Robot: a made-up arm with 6 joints. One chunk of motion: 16 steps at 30 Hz.
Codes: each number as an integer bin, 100 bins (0 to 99) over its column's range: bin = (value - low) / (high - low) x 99, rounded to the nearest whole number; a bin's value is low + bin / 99 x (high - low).
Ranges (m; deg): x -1.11..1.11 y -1.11..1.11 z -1.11..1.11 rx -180..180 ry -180..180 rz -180..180
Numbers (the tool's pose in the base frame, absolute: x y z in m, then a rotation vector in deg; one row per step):
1: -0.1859 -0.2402 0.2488 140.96 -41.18 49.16
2: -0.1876 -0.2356 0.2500 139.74 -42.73 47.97
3: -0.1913 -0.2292 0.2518 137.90 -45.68 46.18
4: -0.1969 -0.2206 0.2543 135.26 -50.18 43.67
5: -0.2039 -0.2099 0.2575 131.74 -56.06 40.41
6: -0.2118 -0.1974 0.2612 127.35 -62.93 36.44
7: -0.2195 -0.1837 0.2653 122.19 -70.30 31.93
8: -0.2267 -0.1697 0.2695 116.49 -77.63 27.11
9: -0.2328 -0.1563 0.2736 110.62 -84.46 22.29
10: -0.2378 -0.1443 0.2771 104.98 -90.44 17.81
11: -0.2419 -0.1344 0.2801 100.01 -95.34 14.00
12: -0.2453 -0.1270 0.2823 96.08 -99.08 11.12
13: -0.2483 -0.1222 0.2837 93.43 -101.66 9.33
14: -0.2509 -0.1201 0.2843 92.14 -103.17 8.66
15: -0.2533 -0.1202 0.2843 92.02 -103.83 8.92
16: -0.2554 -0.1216 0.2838 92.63 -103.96 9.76
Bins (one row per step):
1: 41 39 61 88 38 63
2: 41 39 61 88 38 63
3: 41 39 61 87 37 62
4: 41 40 61 87 36 62
5: 40 40 61 86 34 61
6: 40 41 61 85 32 60
7: 40 41 61 83 30 58
8: 39 42 62 82 28 57
9: 39 43 62 80 26 56
10: 39 43 62 78 25 54
11: 39 44 62 77 23 53
12: 39 44 62 76 22 53
13: 38 44 62 75 22 52
14: 38 44 62 75 21 52
15: 38 44 62 75 21 52
16: 38 44 62 75 21 52

